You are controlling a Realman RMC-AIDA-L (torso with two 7-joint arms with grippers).
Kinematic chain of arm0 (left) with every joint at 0, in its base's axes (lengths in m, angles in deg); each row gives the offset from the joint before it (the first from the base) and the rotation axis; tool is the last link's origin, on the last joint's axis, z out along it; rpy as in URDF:
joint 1: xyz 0 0 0.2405 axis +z
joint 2: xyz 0 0 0 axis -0.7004 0.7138 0
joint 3: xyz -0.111 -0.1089 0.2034 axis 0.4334 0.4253 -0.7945
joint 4: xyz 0 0 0 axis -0.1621 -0.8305 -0.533
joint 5: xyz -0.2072 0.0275 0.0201 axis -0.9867 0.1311 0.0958
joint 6: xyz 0 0 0 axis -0.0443 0.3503 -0.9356
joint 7: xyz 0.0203 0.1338 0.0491 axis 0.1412 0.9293 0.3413
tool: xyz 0 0 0 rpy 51.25 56.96 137.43
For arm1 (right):
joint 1: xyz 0 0 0.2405 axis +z
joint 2: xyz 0 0 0 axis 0.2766 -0.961 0
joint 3: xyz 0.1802 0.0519 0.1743 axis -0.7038 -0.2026 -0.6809
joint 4: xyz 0 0 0 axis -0.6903 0.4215 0.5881
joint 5: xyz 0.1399 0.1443 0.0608 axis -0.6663 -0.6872 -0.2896
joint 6: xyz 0 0 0 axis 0.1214 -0.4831 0.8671
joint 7: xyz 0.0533 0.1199 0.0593 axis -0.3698 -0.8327 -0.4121
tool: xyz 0 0 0 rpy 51.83 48.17 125.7
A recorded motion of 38 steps. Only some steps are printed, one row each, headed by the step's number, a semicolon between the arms.
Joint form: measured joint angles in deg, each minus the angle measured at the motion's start. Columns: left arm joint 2, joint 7, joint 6, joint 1, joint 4, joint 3, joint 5; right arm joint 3, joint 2, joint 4, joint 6, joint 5, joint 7, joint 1.
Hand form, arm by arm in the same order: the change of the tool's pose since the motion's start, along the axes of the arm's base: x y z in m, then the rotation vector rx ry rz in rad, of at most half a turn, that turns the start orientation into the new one. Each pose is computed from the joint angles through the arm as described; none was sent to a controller.
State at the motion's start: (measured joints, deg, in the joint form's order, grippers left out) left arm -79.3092 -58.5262 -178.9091 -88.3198 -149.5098 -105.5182 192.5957; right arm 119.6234 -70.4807 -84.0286 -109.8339 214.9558 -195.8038 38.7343
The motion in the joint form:
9: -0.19 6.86 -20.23 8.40 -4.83 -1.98 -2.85; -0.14 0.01 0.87 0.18 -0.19 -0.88 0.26
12: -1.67 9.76 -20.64 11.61 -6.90 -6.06 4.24; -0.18 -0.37 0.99 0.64 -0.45 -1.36 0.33
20: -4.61 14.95 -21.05 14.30 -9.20 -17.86 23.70; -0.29 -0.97 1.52 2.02 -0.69 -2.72 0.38
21: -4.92 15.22 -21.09 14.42 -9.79 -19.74 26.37; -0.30 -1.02 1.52 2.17 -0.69 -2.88 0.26
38: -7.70 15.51 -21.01 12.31 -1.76 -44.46 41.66; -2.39 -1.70 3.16 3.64 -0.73 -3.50 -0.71
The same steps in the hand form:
9: -0.0438 -0.0648 -0.0205 -0.2597 0.1847 -0.1187; 0.0005 -0.0002 -0.0016 -0.0015 0.0034 -0.0234
12: -0.0644 -0.0732 -0.0388 -0.2872 0.3168 -0.0772; -0.0014 -0.0005 -0.0046 0.0011 0.0129 -0.0311
20: -0.0933 -0.0844 -0.0796 -0.3827 0.6684 -0.0341; -0.0027 -0.0002 -0.0099 0.0156 0.0263 -0.0574
21: -0.0947 -0.0856 -0.0836 -0.3902 0.7202 -0.0336; -0.0021 -0.0002 -0.0102 0.0181 0.0273 -0.0619
38: -0.0984 -0.1093 -0.1607 -0.6632 1.1243 -0.1691; 0.0069 -0.0017 -0.0149 0.0366 0.0601 -0.1255

